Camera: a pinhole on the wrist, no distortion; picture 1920 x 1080 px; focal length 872.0 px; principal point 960.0 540.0 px. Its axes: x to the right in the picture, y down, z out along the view. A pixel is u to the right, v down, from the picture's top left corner.
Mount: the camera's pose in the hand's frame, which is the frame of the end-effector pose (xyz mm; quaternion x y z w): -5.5 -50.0 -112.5 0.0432 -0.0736 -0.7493 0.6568
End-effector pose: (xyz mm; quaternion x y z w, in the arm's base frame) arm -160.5 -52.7 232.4 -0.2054 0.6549 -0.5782 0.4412
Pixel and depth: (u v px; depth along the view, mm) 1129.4 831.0 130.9
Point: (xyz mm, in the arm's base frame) -164.9 -95.0 298.7
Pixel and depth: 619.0 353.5 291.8
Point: 43.4 -47.4 194.0
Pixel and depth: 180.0 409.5 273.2
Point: 36.4 -37.9 61.2
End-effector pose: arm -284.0 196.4 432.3 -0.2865 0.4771 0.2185 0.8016
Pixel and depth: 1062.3 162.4 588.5
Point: -138.0 413.5 928.0
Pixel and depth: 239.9 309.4 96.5
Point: -338.7 205.1 445.2
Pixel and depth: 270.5 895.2 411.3
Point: -194.9 616.2 361.5
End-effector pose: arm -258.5 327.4 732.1 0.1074 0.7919 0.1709 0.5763
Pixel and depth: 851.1 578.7 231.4
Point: -138.7 324.4 721.1
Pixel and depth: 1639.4 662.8 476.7
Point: 134.2 -9.3 526.7
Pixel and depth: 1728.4 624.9 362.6
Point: 21.3 16.3 584.3
